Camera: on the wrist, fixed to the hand. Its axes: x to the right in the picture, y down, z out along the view.
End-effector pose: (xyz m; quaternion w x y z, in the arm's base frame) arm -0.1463 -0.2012 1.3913 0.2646 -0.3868 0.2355 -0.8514
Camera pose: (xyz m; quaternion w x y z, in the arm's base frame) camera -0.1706 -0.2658 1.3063 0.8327 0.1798 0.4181 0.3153
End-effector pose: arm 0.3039 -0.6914 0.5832 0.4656 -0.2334 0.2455 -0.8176
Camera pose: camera 0.3257 -0.7306 0.4833 0.8050 0.1764 0.2521 0.5072
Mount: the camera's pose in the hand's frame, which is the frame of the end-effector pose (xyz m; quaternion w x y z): 0.0091 0.0934 -0.0565 0.0192 0.0606 0.0544 -0.9965
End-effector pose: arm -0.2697 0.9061 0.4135 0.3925 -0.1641 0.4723 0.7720
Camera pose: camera -0.3532 0.8388 0.4356 0.7611 -0.4920 -0.0863 -0.4138
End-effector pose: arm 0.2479 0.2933 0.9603 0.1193 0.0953 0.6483 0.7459
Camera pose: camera 0.2174 0.2305 1.0447 0.7045 -0.6776 0.1591 -0.1387
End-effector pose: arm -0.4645 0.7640 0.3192 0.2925 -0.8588 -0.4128 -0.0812
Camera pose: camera -0.3822 0.6923 0.3281 0.0008 -0.4170 0.8527 0.3147
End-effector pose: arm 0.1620 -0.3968 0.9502 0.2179 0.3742 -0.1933 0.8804
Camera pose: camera 0.0745 -0.4437 0.9039 0.8693 0.1651 0.4344 -0.1682
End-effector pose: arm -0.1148 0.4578 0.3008 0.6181 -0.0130 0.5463 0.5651
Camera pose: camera -0.2208 0.4620 0.3279 0.5461 -0.5379 0.0654 -0.6389
